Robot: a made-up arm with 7 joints.
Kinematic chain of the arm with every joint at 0, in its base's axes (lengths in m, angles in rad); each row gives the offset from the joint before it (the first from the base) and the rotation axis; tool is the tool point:
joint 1: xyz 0 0 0.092 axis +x
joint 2: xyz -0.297 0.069 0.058 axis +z
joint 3: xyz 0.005 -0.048 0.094 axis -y
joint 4: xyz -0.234 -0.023 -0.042 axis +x
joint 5: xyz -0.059 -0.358 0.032 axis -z
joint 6: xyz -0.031 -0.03 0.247 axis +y
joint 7: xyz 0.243 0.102 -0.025 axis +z
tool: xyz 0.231 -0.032 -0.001
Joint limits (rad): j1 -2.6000..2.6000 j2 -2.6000..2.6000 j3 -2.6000..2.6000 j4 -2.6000..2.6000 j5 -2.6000..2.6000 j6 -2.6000..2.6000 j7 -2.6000..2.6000
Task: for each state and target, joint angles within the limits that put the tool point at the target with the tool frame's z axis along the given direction. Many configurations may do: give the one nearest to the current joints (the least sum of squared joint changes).
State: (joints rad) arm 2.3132 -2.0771 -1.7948 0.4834 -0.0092 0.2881 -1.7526
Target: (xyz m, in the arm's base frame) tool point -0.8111 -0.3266 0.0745 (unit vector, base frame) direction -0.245 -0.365 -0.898
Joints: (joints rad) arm 1.7308 -1.8569 -1.0946 -0.0259 -0.4843 -0.0582 -1.6431
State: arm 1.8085 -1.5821 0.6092 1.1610 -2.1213 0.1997 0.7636
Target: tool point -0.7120 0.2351 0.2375 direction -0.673 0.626 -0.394
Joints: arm 2.4260 -1.0816 1.3838 1.6755 -1.3681 -0.2522 0.7785
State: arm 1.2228 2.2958 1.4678 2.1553 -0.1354 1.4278 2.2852
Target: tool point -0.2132 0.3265 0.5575 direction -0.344 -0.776 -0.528
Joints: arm 1.2279 1.9834 1.9345 1.8489 -0.1946 2.3245 2.6000
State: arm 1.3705 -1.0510 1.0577 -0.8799 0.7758 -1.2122 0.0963
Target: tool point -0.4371 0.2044 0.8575 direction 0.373 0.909 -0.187
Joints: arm 1.1602 -0.8836 1.3559 -0.9101 0.4986 -1.4187 0.4116
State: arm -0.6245 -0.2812 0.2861 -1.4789 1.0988 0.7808 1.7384
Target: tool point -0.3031 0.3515 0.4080 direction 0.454 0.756 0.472
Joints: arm -0.6855 -0.7500 0.0772 -1.4399 1.3101 0.8983 1.9430
